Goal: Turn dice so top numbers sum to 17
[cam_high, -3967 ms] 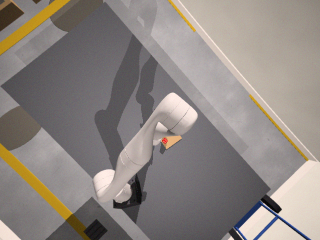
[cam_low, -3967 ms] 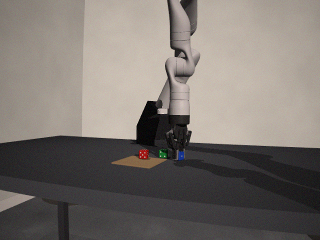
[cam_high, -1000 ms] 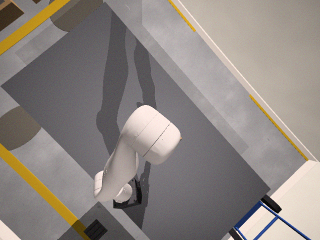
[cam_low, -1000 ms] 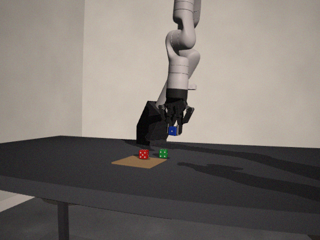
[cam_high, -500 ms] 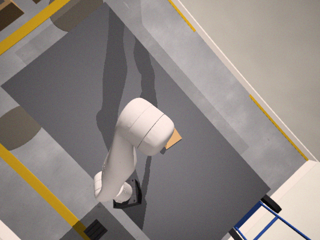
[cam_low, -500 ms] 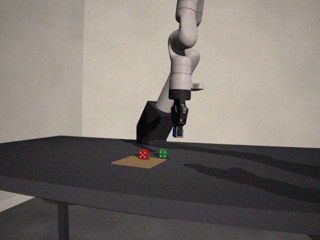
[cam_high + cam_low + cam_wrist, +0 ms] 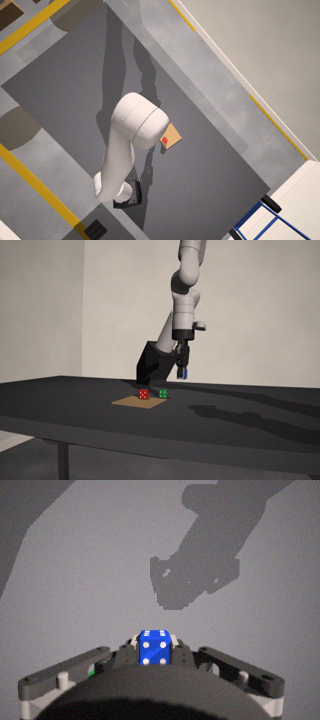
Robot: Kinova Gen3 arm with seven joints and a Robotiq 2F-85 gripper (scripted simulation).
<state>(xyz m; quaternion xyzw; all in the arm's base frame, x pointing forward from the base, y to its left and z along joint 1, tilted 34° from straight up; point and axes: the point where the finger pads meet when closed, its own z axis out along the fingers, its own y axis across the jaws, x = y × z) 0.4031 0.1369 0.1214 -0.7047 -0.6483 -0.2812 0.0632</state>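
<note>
My hand is 9 cm to the left of the green die, 9 cm past it and 9 cm above it. Round my hand: red die 14 cm to the right, 9 cm below, 3 cm behind; tan mat 14 cm to the right, 10 cm below, 2 cm ahead; blue die 1 cm below.
</note>
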